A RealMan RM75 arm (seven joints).
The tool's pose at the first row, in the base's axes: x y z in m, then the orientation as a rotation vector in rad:
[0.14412, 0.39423, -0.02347, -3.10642, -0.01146, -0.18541]
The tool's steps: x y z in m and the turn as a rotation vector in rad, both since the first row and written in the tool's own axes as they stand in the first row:
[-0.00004, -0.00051, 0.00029, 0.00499, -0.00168, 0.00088]
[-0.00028, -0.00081, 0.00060, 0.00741, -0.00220, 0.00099]
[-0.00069, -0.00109, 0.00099, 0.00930, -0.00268, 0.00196]
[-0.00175, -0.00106, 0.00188, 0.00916, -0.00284, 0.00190]
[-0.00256, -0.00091, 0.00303, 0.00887, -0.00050, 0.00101]
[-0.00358, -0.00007, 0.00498, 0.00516, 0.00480, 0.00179]
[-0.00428, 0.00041, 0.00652, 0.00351, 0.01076, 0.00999]
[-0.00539, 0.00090, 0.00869, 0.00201, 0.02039, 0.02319]
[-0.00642, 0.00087, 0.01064, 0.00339, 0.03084, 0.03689]
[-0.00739, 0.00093, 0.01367, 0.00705, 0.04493, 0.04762]
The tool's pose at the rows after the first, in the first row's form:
[0.14411, 0.39475, -0.02375, -3.10156, -0.01058, -0.18246]
[0.14391, 0.39506, -0.02408, -3.09919, -0.01064, -0.18150]
[0.14354, 0.39535, -0.02450, -3.09730, -0.00931, -0.18061]
[0.14260, 0.39534, -0.02551, -3.09746, -0.00940, -0.18038]
[0.14193, 0.39522, -0.02676, -3.09758, -0.01070, -0.18404]
[0.14116, 0.39443, -0.02884, -3.10071, -0.00903, -0.19247]
[0.14065, 0.39399, -0.03046, -3.10128, 0.00397, -0.20160]
[0.13981, 0.39356, -0.03276, -3.10088, 0.02482, -0.21628]
[0.13902, 0.39364, -0.03482, -3.09727, 0.04615, -0.23197]
[0.13842, 0.39367, -0.03794, -3.09096, 0.06268, -0.25315]

